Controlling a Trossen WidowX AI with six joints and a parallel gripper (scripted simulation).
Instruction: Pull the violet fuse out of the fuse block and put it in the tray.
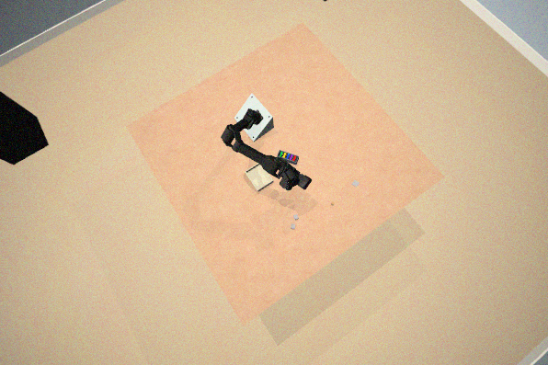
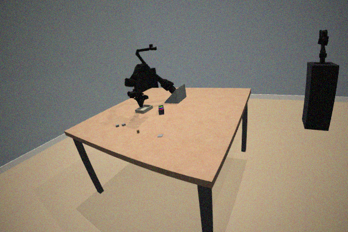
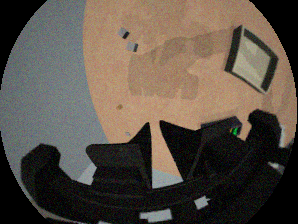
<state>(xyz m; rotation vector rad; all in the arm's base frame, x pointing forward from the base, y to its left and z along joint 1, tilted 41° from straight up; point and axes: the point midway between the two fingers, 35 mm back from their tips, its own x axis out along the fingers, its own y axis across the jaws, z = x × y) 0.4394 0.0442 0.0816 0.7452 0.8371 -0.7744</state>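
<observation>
The violet fuse is 170 mm behind my gripper tip, 40 mm to the left of it and 90 mm below it. From my gripper tip the other things lie so: tray 180 mm behind, 160 mm to the right, 110 mm below.
</observation>
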